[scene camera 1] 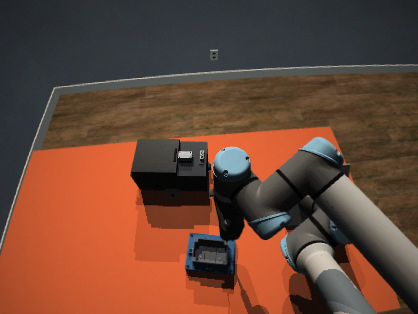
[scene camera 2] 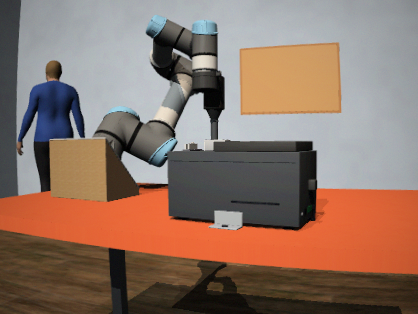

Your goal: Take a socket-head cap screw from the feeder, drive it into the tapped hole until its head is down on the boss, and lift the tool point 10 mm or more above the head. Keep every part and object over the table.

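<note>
My screwdriver points down. In the scene camera 1 view its nose is over the back right corner of the blue base, which carries a grey open housing. In the scene camera 2 view its lower shaft goes out of sight behind the black feeder. The bit's tip is hidden in both views, so I cannot tell whether it carries a screw or touches the part. The feeder's small outlet block is on its right top. The tapped hole and its boss cannot be made out.
The feeder stands behind the blue base on the orange table. A small light bracket is at the feeder's foot. A brown wedge-shaped box stands at the left in the scene camera 2 view. A person stands beyond the table.
</note>
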